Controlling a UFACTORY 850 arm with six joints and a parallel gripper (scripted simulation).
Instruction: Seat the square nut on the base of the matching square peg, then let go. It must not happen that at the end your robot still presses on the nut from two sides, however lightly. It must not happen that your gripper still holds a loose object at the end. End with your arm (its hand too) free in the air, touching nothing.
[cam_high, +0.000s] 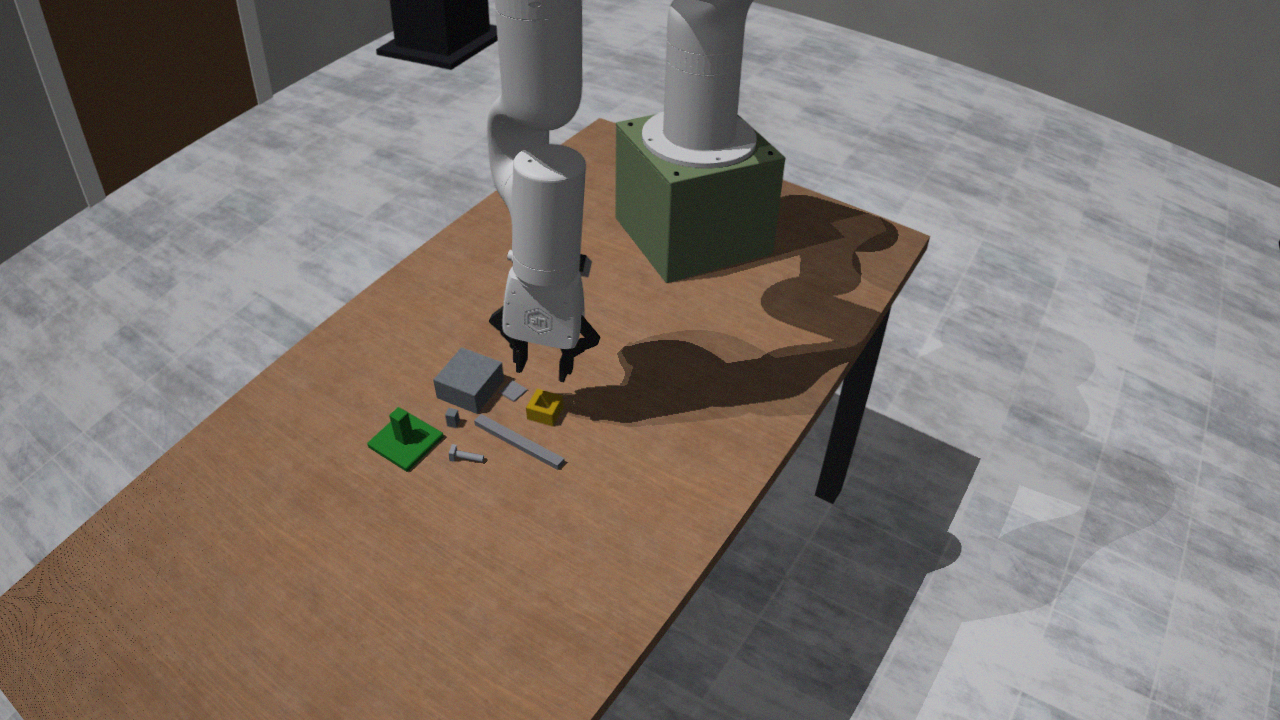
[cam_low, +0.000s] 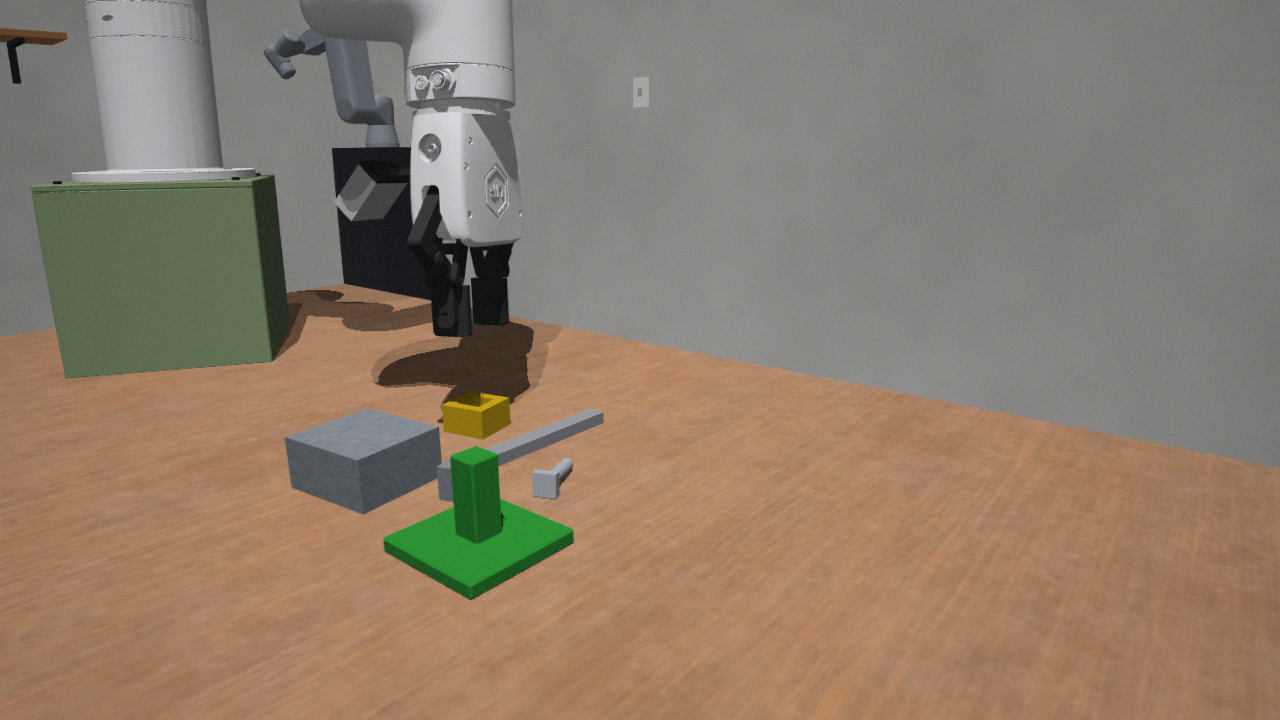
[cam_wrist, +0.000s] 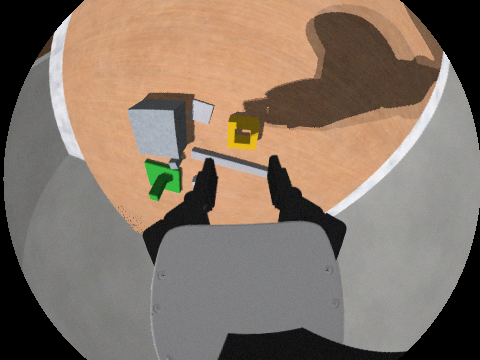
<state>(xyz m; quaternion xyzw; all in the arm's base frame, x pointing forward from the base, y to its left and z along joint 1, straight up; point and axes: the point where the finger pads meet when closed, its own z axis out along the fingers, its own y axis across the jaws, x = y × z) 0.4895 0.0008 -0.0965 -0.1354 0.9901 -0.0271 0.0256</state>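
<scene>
The grey bar is 10 cm below my hand, 7 cm ahead of it and 1 cm to the right of it. The rest, counted from my hand: grey cube (11 cm to the right, 9 cm below, 8 cm ahead); grey block (13 cm to the right, 8 cm below, 1 cm ahead); flat grey tile (10 cm below, 7 cm to the right, 1 cm behind).
</scene>
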